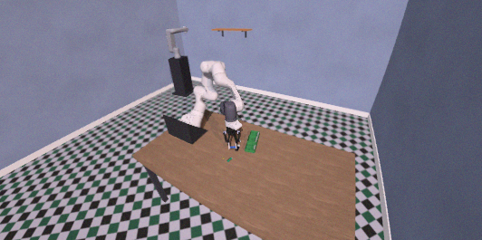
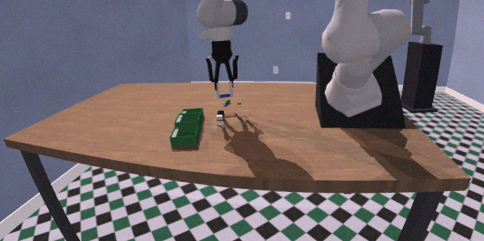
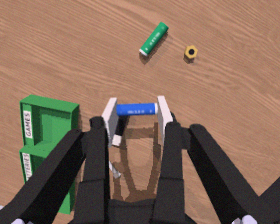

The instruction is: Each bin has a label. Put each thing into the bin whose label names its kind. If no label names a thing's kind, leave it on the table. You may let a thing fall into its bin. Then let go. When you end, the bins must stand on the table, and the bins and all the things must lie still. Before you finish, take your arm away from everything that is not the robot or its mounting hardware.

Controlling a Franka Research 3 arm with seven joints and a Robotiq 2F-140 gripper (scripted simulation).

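Now: the blue cylinder 3 cm below my hand. Round my hand: green cylinder (8 cm to the right, 8 cm below); then yellow thing (5 cm behind, 8 cm to the right, 9 cm below); then black-and-white block (1 cm ahead, 7 cm to the left, 9 cm below).
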